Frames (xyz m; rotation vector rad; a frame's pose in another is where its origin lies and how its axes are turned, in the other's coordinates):
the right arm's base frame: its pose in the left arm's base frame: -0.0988 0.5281 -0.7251 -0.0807 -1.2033 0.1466
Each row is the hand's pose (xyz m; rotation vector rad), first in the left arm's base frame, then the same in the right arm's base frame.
Working: the left arm's base frame: its pose in the right arm's base frame: 0.6217 -0.6301 0.1755 0.0807 1.2033 -0.1466

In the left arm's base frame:
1: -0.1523 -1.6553 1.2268 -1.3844 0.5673 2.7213
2: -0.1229 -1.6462 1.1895 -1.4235 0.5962 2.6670
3: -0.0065 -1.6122 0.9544 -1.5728 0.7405 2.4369
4: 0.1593 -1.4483 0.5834 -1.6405 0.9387 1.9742
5: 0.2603 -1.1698 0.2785 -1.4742 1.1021 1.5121
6: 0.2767 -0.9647 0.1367 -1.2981 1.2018 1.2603
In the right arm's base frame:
1: 1.4426 -2.4262 0.7827 -0.4448 -0.4918 -3.0479
2: 1.4199 -2.4140 0.7417 -0.3889 -0.5466 -3.0537
3: 1.2491 -2.3557 0.5484 -0.1521 -0.7831 -3.0326
4: 0.9904 -2.1535 0.2582 -0.1583 1.2337 2.7813
5: 0.7878 -1.8428 0.0505 -0.2770 1.6900 2.3319
6: 0.6947 -1.6215 -0.0188 -0.2643 1.9482 2.0183

